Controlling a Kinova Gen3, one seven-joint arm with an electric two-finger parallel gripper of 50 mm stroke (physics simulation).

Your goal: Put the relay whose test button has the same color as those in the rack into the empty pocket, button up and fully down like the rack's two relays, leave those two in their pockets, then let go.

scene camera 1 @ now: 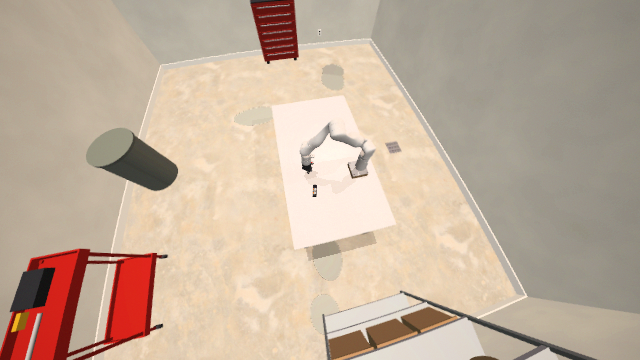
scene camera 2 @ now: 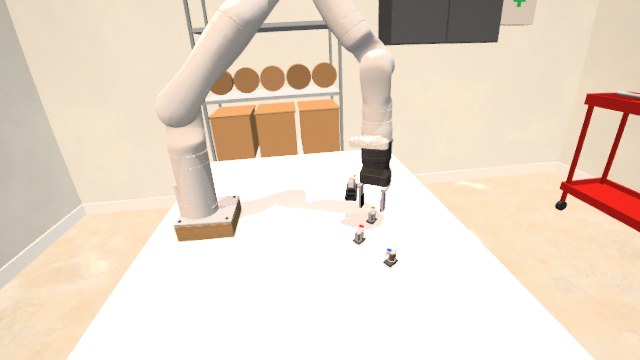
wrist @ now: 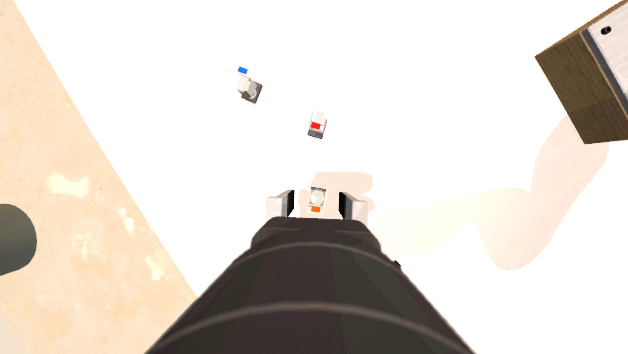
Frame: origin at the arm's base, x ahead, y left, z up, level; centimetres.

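Seen in the pictures: gripper, between the fingertips: (scene camera 1: 308,169) (scene camera 2: 371,208) (wrist: 316,200); arm's base, origin of its link: (scene camera 1: 360,166) (scene camera 2: 201,210).
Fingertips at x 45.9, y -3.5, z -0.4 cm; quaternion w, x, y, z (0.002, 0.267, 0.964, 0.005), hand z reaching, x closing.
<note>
Pixels of each thing's top centre, then the offset from my fingertips to it. Level surfaces: height alone.
- black rack, centre of its top: (scene camera 2: 351,186) dx -2.8, dy +18.7, dz -2.4 cm
- relay with an orange button, centre of its top: (wrist: 316,202) (scene camera 2: 372,208) dx +0.1, dy +0.3, dz -0.3 cm
- relay with a red button, centre of its top: (wrist: 317,118) (scene camera 2: 359,227) dx -4.5, dy -8.1, dz -0.3 cm
- relay with a blue button, centre of its top: (wrist: 239,76) (scene camera 2: 391,248) dx +0.9, dy -16.6, dz -0.3 cm
- white table, height of its surface: dz -4.7 cm
The black rack (scene camera 1: 315,195) (scene camera 2: 351,195) stands beyond the gripper in scene camera 2; what shows of its relays has orange-looking buttons, but the pockets are too small to tell apart. A relay with an orange button (scene camera 2: 371,216) (wrist: 317,197) stands upright on the table. My gripper (scene camera 1: 309,172) (scene camera 2: 372,204) (wrist: 316,200) is open and points down over this relay. In the wrist view the relay lies between the two fingers, touching neither; in scene camera 2 the fingertips are near its button's height or a little above.
A relay with a red button (scene camera 2: 359,236) (wrist: 318,123) and a relay with a blue button (scene camera 2: 391,257) (wrist: 250,90) stand on the white table (scene camera 1: 345,215) (scene camera 2: 300,300). The arm's base (scene camera 1: 358,171) (scene camera 2: 207,227) (wrist: 575,95) stands on the table, well to one side of the relays.
</note>
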